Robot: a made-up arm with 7 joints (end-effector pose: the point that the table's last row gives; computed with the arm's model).
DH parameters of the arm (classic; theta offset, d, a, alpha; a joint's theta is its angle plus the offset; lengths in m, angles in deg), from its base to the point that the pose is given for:
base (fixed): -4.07 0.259 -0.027 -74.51
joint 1: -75.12 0.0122 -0.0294 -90
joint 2: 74 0.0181 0.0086 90
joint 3: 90 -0.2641 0.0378 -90
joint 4: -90 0.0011 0.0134 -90
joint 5: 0 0.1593 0.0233 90
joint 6: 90 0.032 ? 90
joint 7: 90 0.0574 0.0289 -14.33
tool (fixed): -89.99 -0.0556 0 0
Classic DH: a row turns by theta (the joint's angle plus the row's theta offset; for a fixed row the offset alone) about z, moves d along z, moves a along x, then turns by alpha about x.
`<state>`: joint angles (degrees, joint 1 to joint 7).
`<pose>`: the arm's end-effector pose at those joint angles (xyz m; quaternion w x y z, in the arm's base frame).
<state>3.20 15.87 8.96 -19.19 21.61 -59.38 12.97</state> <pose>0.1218 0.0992 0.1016 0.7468 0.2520 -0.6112 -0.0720</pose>
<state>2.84 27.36 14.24 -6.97 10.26 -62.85 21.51</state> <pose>0.1360 0.1709 0.0943 0.7714 0.2437 -0.5877 0.0088</pose>
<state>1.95 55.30 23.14 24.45 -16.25 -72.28 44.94</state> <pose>0.1326 0.3383 0.1498 0.6981 0.2617 -0.5969 0.2964</pose>
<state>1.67 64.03 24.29 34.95 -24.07 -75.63 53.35</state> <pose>0.1226 0.3765 0.1836 0.6278 0.2651 -0.6200 0.3888</pose>
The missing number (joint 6, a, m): 0.0559
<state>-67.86 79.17 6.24 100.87 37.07 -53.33 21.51</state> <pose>0.2641 0.4160 0.3384 0.7318 0.6103 -0.1568 0.2597</pose>
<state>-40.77 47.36 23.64 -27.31 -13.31 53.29 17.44</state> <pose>0.2239 0.2111 0.2959 0.9011 0.2365 -0.2408 0.2721</pose>
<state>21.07 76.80 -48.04 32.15 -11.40 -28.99 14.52</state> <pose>0.0048 0.3276 -0.0598 0.7529 0.4444 0.3654 -0.3196</pose>
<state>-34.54 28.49 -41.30 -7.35 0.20 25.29 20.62</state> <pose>0.2960 -0.0329 0.0756 0.9181 0.3175 -0.1247 -0.2019</pose>
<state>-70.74 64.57 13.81 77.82 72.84 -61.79 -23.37</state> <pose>0.3934 0.2803 0.3137 0.6427 0.6933 -0.0007 -0.3261</pose>
